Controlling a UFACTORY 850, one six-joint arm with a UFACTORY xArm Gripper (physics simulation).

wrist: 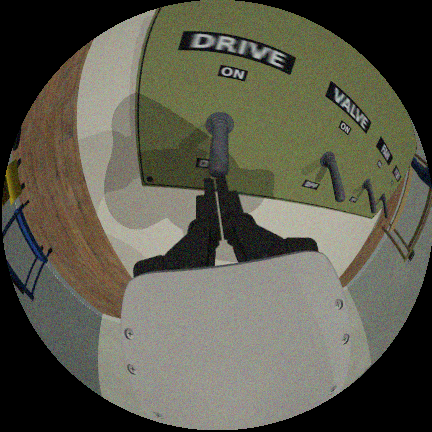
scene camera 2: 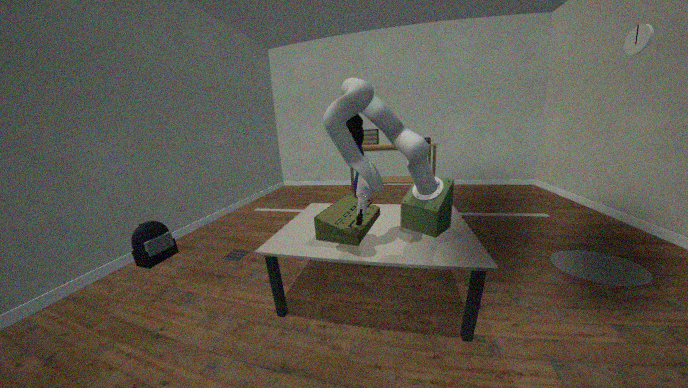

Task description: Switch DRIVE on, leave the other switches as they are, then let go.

Note:
The pictures show: my gripper and a drive lever.

